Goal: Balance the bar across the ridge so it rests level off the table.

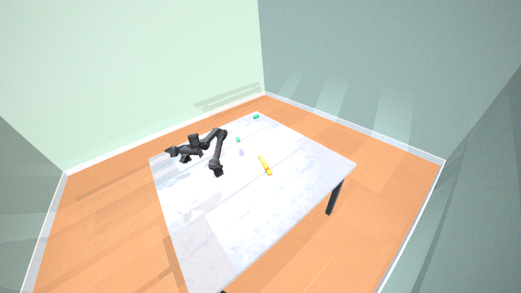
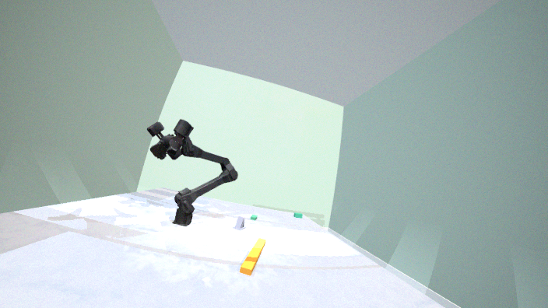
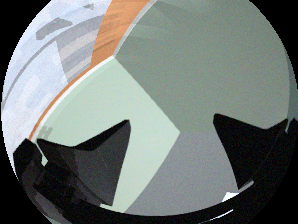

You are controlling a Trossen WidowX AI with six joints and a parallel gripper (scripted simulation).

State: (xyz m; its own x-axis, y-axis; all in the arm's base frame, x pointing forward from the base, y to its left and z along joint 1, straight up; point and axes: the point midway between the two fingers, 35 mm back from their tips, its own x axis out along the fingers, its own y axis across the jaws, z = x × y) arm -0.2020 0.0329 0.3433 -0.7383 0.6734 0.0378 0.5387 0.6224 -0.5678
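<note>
Now: the orange bar 55 cm ahead of my gripper tip, 23 cm to the right of it and 34 cm below it.
</note>
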